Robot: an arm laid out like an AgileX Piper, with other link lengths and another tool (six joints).
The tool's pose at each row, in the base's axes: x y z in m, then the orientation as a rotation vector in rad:
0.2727, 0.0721, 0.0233, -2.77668, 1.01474, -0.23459
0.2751, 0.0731, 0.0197, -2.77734, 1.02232, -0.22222
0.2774, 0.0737, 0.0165, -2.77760, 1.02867, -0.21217
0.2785, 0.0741, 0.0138, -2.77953, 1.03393, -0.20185
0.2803, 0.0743, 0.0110, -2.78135, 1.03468, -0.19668
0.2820, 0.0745, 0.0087, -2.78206, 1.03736, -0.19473
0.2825, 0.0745, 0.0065, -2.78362, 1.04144, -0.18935
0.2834, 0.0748, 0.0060, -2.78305, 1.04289, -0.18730
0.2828, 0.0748, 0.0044, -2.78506, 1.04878, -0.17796
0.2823, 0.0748, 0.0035, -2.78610, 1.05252, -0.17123
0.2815, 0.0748, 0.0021, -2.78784, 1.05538, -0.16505
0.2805, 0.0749, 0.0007, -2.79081, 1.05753, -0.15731
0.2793, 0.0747, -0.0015, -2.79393, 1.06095, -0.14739
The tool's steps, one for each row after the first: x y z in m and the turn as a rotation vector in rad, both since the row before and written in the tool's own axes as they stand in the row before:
0.0008, -0.0015, 0.0041, -0.00527, -0.00660, 0.00516
0.0011, -0.0012, 0.0036, -0.00415, -0.00538, 0.00438
0.0004, -0.0004, 0.0029, -0.00532, -0.00529, 0.00324
0.0010, -0.0007, 0.0031, -0.00276, -0.00274, 0.00023
0.0010, -0.0008, 0.0026, -0.00191, -0.00062, 0.00153
0.0002, 0.0001, 0.0022, -0.00376, -0.00236, 0.00232
0.0004, -0.0007, 0.0007, -0.00037, -0.00123, 0.00116
-0.0005, 0.0007, 0.0015, -0.00552, -0.00446, 0.00351
-0.0004, 0.0005, 0.0008, -0.00346, -0.00340, 0.00234
-0.0007, 0.0008, 0.0012, -0.00368, -0.00299, 0.00157
-0.0009, 0.0008, 0.0012, -0.00481, -0.00376, 0.00088
-0.0009, 0.0013, 0.0020, -0.00582, -0.00488, 0.00171

